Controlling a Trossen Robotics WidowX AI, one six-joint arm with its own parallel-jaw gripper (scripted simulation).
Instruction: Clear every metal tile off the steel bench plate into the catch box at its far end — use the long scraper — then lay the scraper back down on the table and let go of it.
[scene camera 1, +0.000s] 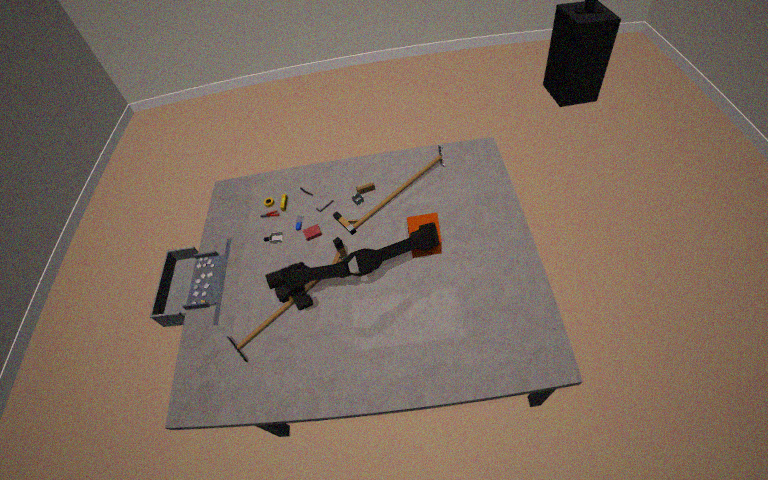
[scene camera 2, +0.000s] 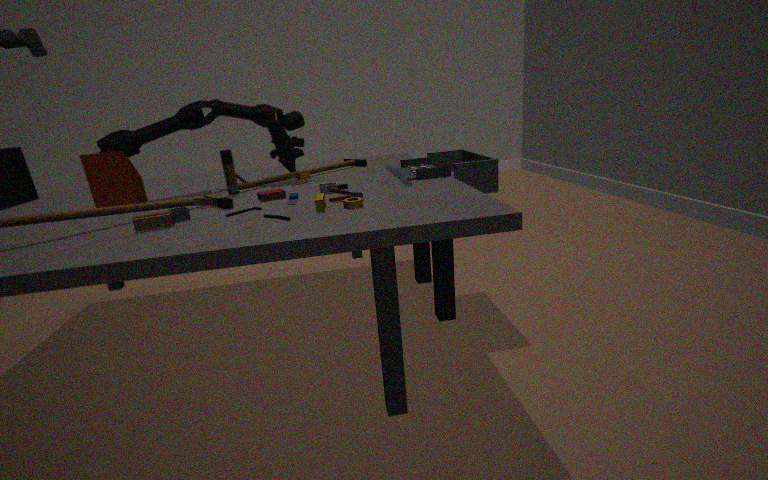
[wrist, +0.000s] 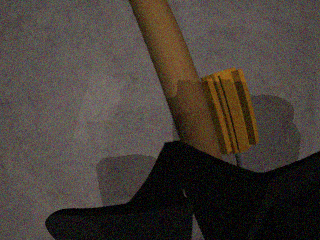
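Scene camera 2 shows my gripper (scene camera 2: 294, 174) and a long scraper (scene camera 2: 231, 176). The wrist view shows a yellow screwdriver (wrist: 231, 107) as well as my gripper (wrist: 172, 148).
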